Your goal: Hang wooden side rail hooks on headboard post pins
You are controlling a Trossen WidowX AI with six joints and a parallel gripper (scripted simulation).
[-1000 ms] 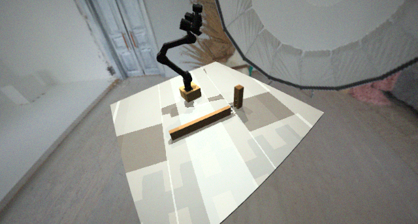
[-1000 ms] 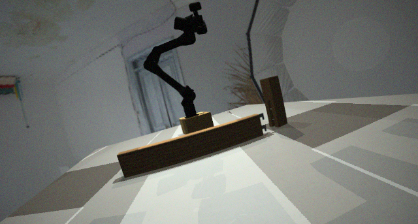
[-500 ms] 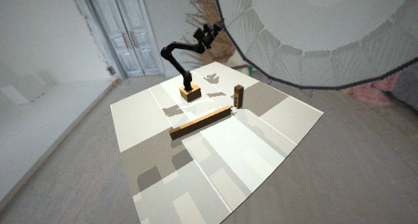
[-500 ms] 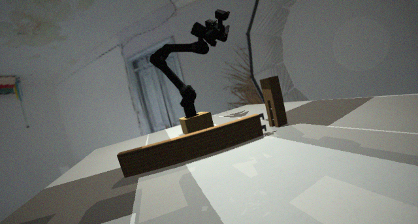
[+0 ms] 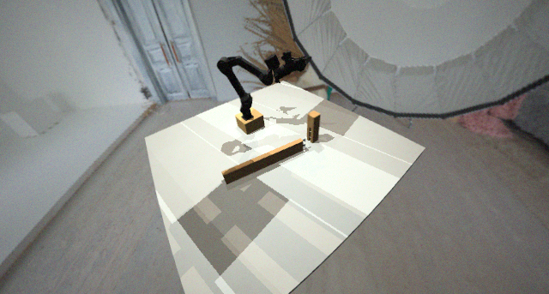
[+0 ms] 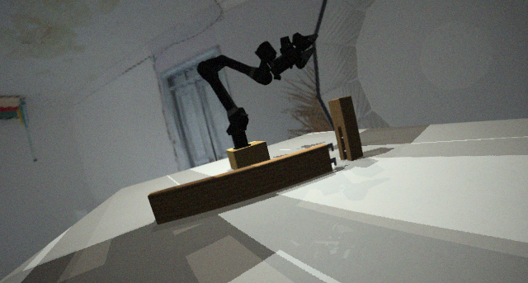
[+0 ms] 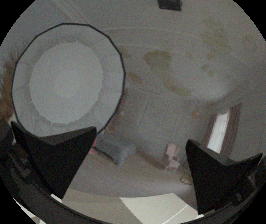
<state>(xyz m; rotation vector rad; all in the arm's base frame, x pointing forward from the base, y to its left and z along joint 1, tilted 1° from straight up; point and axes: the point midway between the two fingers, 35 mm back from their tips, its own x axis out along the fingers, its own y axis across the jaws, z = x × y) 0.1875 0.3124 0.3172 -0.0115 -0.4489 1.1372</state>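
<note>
My gripper tip is 34 cm above the headboard post, 16 cm short of it and 12 cm to the left of it.
</note>
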